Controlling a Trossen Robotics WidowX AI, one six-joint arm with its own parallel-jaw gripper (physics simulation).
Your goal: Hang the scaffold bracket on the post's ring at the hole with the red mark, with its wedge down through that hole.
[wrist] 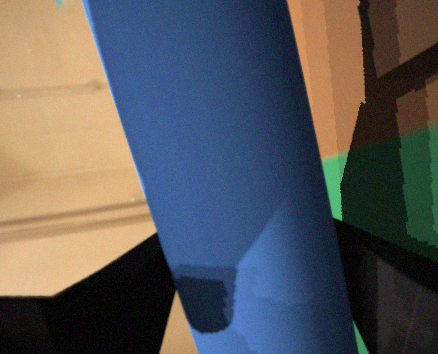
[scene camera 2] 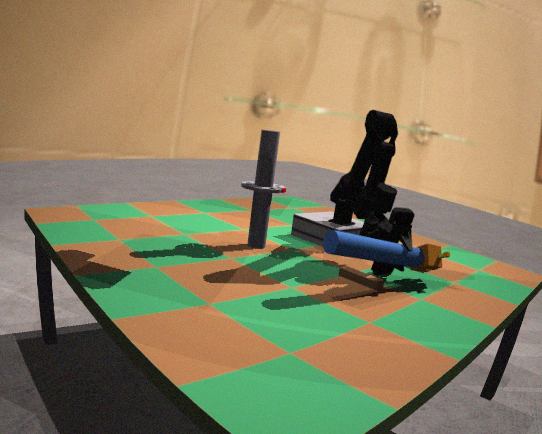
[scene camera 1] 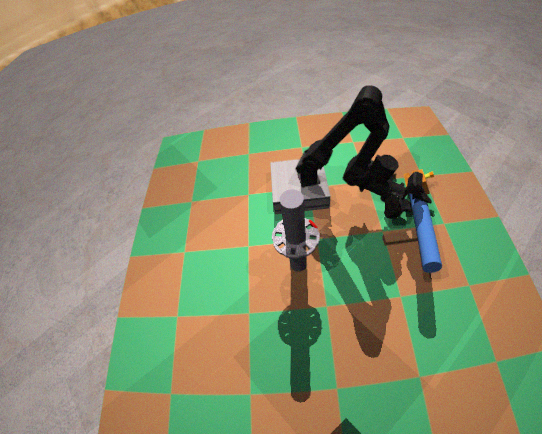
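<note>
The bracket is a blue tube (scene camera 1: 425,232) (scene camera 2: 372,247) (wrist: 215,150) with an orange head (scene camera 2: 431,256) and a small yellow wedge (scene camera 1: 429,175) (scene camera 2: 444,255) sticking out of the head's far side. My gripper (scene camera 1: 414,199) (scene camera 2: 398,251) (wrist: 251,230) is shut on the tube near the head and holds the bracket above the table. The free end looks slightly higher than the head. The grey post (scene camera 1: 294,220) (scene camera 2: 260,220) stands upright, apart from the bracket. Its ring (scene camera 1: 315,242) (scene camera 2: 247,185) has several holes and a red mark (scene camera 1: 313,224) (scene camera 2: 284,190) on the arm's side. The head is partly hidden in scene camera 1.
A low brown bar (scene camera 1: 398,239) (scene camera 2: 361,276) lies on the checkered table (scene camera 1: 212,350) (scene camera 2: 225,330), close to and below the tube. The arm's light grey base block (scene camera 1: 282,177) (scene camera 2: 312,225) stands behind the post in scene camera 1.
</note>
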